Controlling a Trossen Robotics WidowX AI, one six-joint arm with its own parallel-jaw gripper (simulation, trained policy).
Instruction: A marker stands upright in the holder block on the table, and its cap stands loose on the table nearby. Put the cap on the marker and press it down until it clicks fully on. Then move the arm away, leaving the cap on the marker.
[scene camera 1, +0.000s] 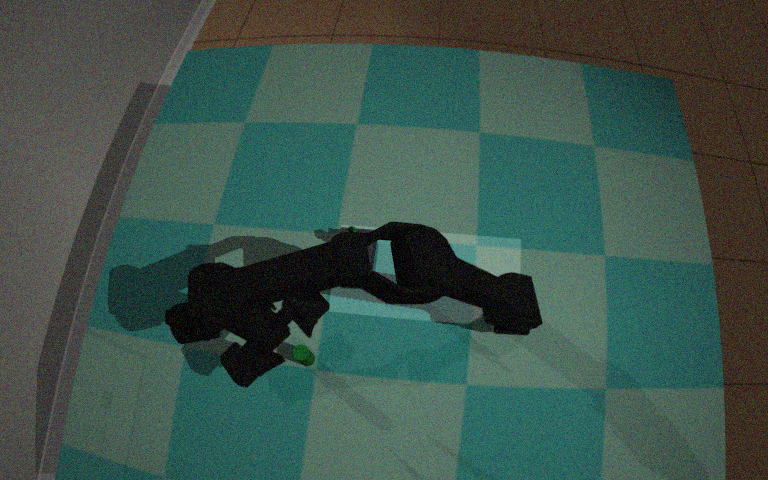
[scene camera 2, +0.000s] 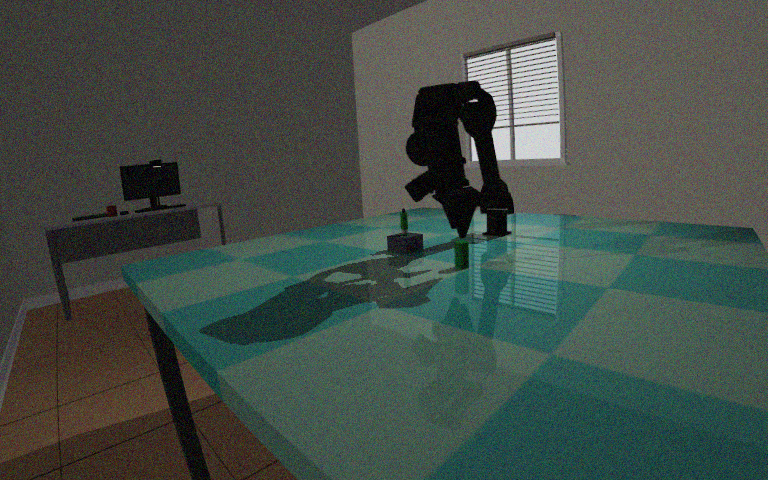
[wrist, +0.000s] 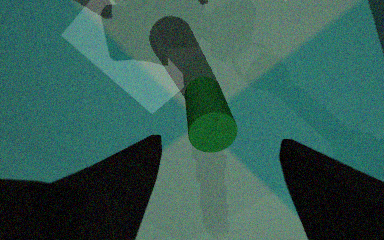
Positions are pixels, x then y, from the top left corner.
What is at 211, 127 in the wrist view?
A green cap.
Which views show my gripper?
Scene camera 1, scene camera 2 and the wrist view: all of them.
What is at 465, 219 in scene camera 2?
My gripper.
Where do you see my gripper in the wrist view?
220, 145
